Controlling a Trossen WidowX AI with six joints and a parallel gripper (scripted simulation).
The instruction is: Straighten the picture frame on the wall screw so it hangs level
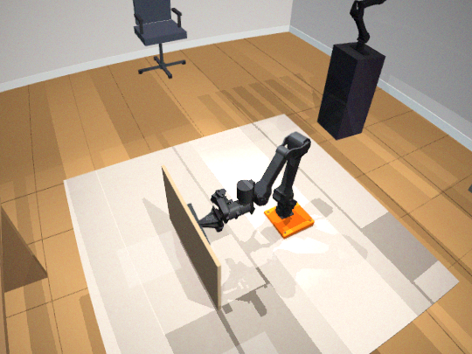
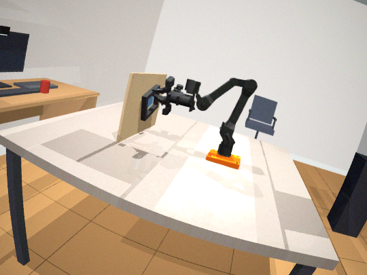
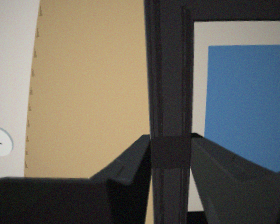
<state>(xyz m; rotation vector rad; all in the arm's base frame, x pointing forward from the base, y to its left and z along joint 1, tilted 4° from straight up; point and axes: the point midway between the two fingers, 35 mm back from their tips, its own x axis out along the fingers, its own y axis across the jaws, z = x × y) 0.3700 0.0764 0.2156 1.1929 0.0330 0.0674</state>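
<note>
Now: gripper tip 10 mm short of the picture frame, 10 mm to the left of it and 50 mm above it. The rest, counted from my gripper tip: wall board: 20 mm ahead, 10 mm to the right, 60 mm below.
</note>
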